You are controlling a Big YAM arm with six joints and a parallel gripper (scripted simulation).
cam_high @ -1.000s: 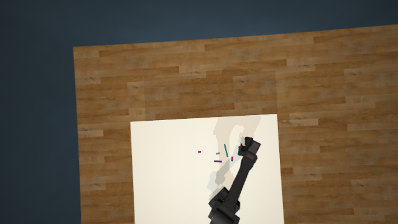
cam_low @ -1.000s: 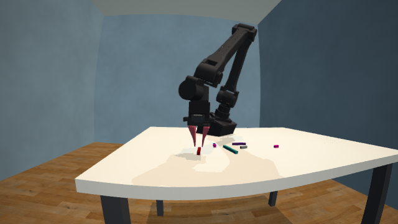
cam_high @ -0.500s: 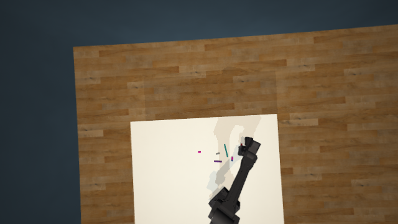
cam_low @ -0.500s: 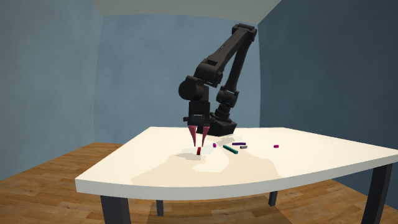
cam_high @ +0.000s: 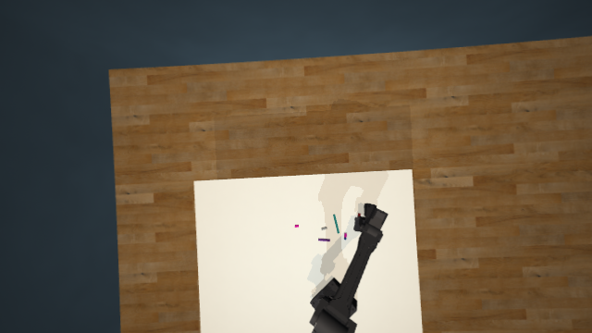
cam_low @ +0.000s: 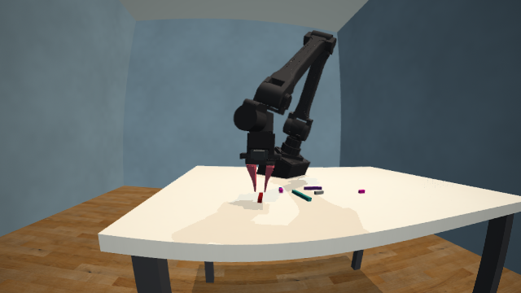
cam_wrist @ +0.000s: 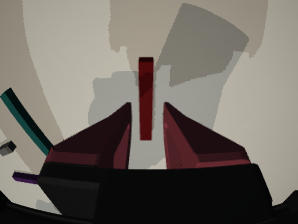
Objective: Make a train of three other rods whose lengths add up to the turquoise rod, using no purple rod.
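Now: hand 3 cm above the red rod. Also, from my hand: blue rod: 8 cm behind, 9 cm to the left, 3 cm below; then turquoise rod: 12 cm to the left, 3 cm below; then grey rod: 1 cm behind, 19 cm to the left, 3 cm below.
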